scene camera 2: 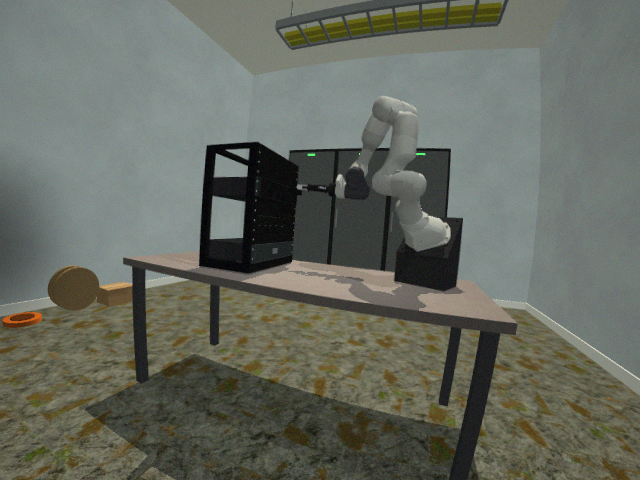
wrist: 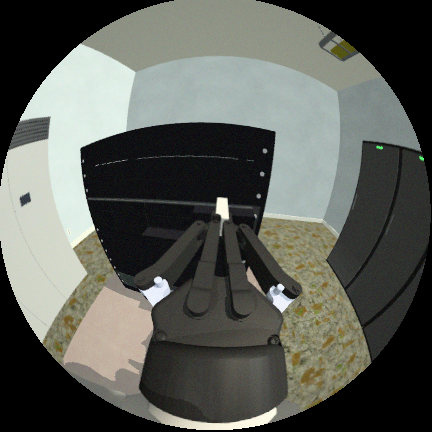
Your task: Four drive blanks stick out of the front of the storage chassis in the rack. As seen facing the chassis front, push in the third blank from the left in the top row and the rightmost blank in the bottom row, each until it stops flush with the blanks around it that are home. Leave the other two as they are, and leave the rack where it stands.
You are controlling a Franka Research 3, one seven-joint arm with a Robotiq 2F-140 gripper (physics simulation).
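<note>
The black rack (scene camera 2: 253,175) (wrist: 268,155) stands upright on the table. The storage chassis front (wrist: 117,215) is very dark below a thin grey edge in the wrist view. Two slightly lighter faces show on it, one at upper right (wrist: 202,210) and one lower and further left (wrist: 162,233); they look like blanks sticking out, but their columns cannot be told. My gripper (scene camera 2: 300,188) (wrist: 221,205) is shut and empty, its pale tips at the right part of the chassis front, close to it or touching. The fingers hide the front behind and below them, including much of the bottom right.
The rack stands on the left part of the table (scene camera 2: 330,289), with the arm's black base (scene camera 2: 426,268) on the right. A lighter-faced unit (scene camera 2: 272,251) sits low in the rack. Dark cabinets (scene camera 2: 356,227) (wrist: 382,215) stand behind the table.
</note>
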